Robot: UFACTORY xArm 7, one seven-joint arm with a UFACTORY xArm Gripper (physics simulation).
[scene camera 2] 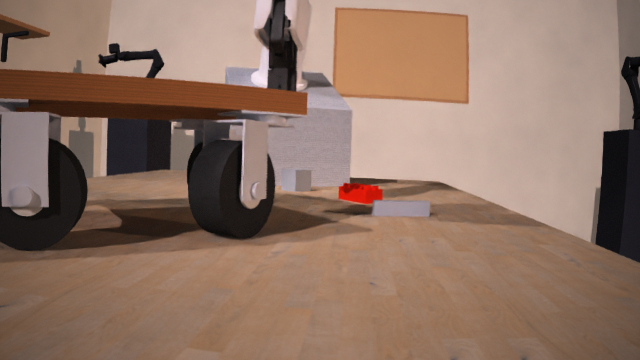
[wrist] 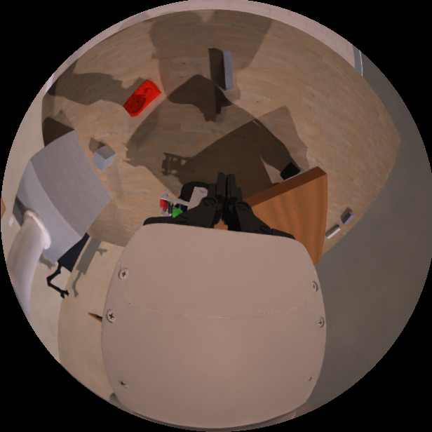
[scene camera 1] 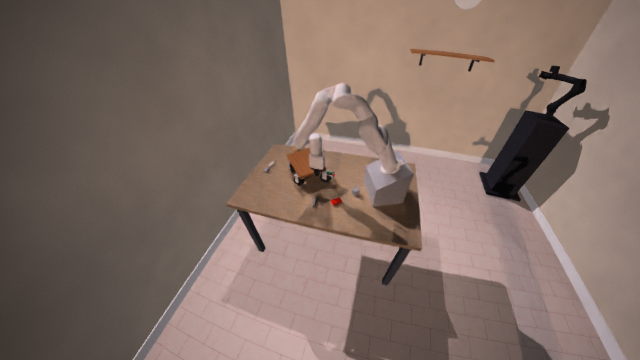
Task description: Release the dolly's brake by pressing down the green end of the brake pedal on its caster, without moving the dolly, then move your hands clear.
The pictures show: my gripper, a red brick, a grey bar and a dolly.
My gripper is seen too in the wrist view.
